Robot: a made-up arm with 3 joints. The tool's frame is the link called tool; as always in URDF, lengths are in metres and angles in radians.
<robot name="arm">
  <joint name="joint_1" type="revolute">
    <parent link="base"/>
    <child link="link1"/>
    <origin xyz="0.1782 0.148 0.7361" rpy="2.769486 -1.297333 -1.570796"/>
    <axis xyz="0 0 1"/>
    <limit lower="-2.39" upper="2.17" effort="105" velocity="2.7"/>
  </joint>
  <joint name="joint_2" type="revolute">
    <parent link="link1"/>
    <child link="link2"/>
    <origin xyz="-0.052 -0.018 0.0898" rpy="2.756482 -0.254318 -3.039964"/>
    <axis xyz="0 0 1"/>
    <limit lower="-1.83" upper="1.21" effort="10" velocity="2.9"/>
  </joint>
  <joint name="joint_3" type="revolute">
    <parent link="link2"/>
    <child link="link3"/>
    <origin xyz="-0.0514 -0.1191 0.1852" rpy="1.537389 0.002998 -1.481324"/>
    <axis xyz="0 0 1"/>
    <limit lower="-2.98" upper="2.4" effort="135" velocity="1.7"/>
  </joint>
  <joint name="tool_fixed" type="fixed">
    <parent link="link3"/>
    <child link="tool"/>
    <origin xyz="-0.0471 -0.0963 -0.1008" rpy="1.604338 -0.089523 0"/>
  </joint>
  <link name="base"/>
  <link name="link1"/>
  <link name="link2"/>
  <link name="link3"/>
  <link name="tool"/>
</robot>
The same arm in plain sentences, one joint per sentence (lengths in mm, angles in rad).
The arm has three revolute joints in a row. What follows holds with every joint at zero, and every direction is one of the base frame's.
The first joint is mounted 178.2 mm along +x and 148.0 mm along +y and 736.1 mm along +z from the base frame's origin and turns about the direction (-0.363611, -0.896928, -0.251608), from -2.3900 to 2.1700 rad.
The second joint is mounted 15.9 mm along -x and 72.8 mm along -y and 74.4 mm along -z from the first joint and turns about +y, from -1.8300 to 1.2100 rad.
The third joint is mounted 119.1 mm along +x and 185.2 mm along +y and 51.4 mm along +z from the second joint and turns about the direction (0.089403, 0.033401, 0.995435), from -2.9800 to 2.4000 rad.
The tool frame, which is the frame that the pose is given for, is mounted 55.9 mm along -x and 99.5 mm along -y and 92.9 mm along -z from the third joint; its axes are the base frame's turned by roll 1.5708, pitch 0.0000 and yaw 0.0000 rad (as in URDF: about the fixed x, then y, then z).

